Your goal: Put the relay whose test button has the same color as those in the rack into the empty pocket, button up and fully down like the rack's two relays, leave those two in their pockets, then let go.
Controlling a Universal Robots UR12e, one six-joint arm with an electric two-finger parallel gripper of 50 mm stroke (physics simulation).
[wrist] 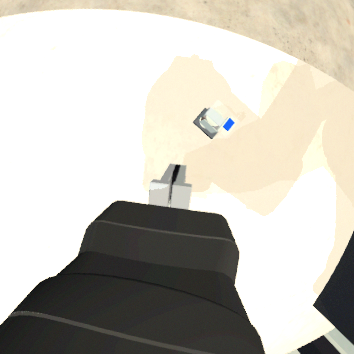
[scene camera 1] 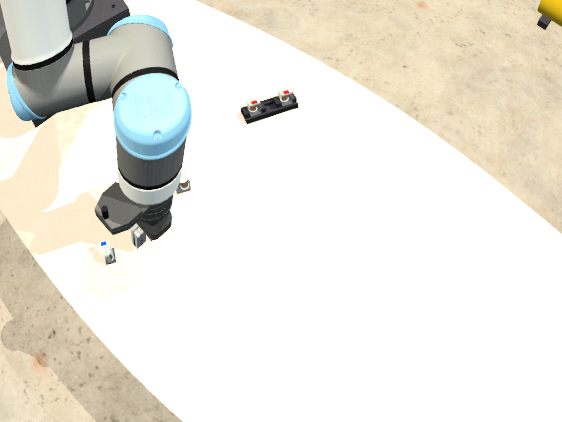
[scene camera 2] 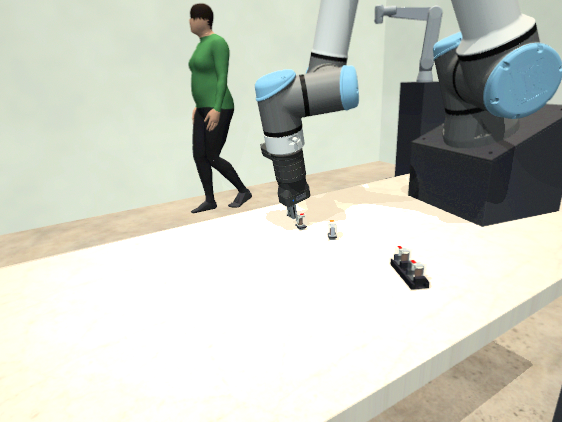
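My gripper: visible in wrist view (pixel 176 174), scene camera 1, scene camera 2. Gripper, same spot: (scene camera 1: pixel 145 235) and (scene camera 2: pixel 292 210).
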